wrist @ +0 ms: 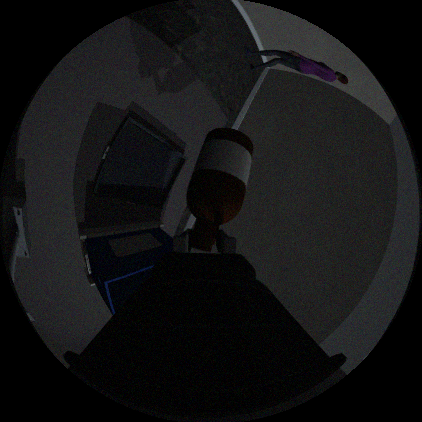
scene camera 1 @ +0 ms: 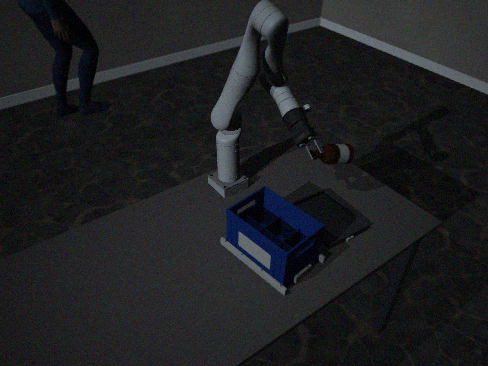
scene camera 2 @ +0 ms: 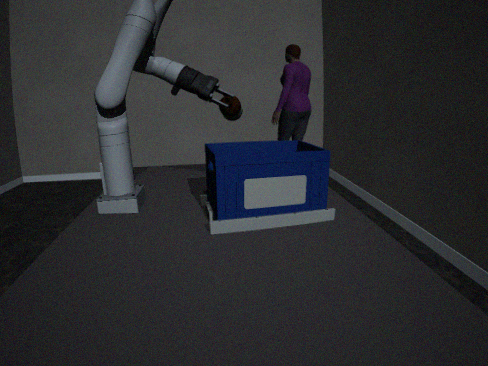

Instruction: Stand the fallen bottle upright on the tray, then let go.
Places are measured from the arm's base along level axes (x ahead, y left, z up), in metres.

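Pixels of known places: gripper, between the fingertips: (wrist: 203, 236) (scene camera 1: 318, 156) (scene camera 2: 230, 102); arm's base, origin of its link: (scene camera 1: 229, 176) (scene camera 2: 121, 191).
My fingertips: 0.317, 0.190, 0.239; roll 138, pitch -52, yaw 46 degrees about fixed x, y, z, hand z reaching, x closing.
For each thing: its top centre in the pictures, then the offset to it from my fingertips, as dx, dy, dz. "spot": a spot on its surface instead.
- brown bottle with a white label, centre of its top: (wrist: 242, 202) (scene camera 2: 229, 94) (scene camera 1: 332, 144) -0.006, +0.062, +0.026
- dark tray, a spot on its surface: (wrist: 142, 157) (scene camera 1: 328, 213) spot: +0.029, +0.072, -0.278
- blue crate with compartments, centre of its top: (scene camera 2: 264, 146) (wrist: 150, 286) (scene camera 1: 274, 217) +0.097, -0.234, -0.108
A brown bottle with a white label (scene camera 1: 338, 154) (scene camera 2: 231, 108) (wrist: 221, 172) is in the air, lying nearly level in scene camera 1. Its base points right there and away from the gripper in the wrist view. My gripper (scene camera 1: 317, 154) (scene camera 2: 227, 100) (wrist: 203, 236) is shut on the bottle's neck. The dark tray (scene camera 1: 327, 210) (wrist: 142, 157) lies on the table beside the blue crate, and the bottle is up and beyond it in scene camera 1, apart from it. The tray does not show in scene camera 2, where the crate stands in front.
A blue crate with compartments (scene camera 1: 272, 235) (scene camera 2: 270, 165) (wrist: 130, 245) stands next to the tray, with white rails (scene camera 1: 252, 267) (scene camera 2: 272, 221) along its foot. The arm's base (scene camera 1: 227, 185) (scene camera 2: 118, 204) is on the table's far side in scene camera 1. A person (scene camera 2: 296, 90) (wrist: 315, 69) stands beyond.
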